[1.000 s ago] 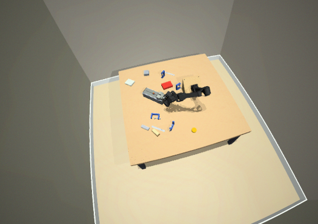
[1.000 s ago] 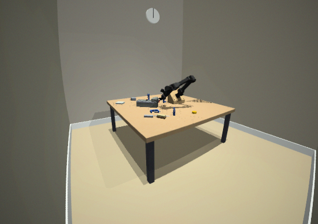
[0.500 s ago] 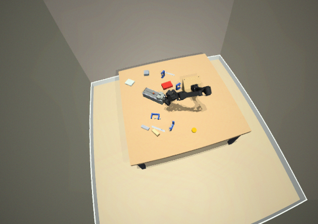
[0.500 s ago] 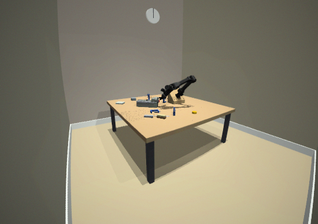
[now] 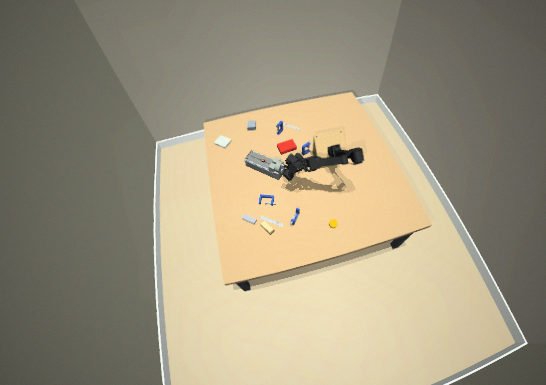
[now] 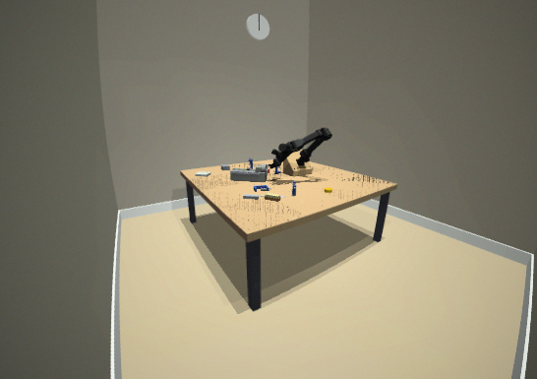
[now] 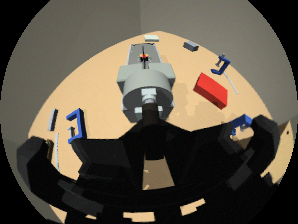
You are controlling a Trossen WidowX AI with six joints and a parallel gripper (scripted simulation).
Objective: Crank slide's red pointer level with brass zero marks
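The dark crank handle lies 10 mm behind my gripper tip, 10 mm to the left of it and 20 mm above it. From my gripper tip the other things lie so: red pointer: 120 mm ahead, 110 mm to the right, 10 mm below; then tan block: 200 mm ahead, 320 mm to the left, 80 mm below; then yellow disc: 180 mm behind, 410 mm to the left, 90 mm below.
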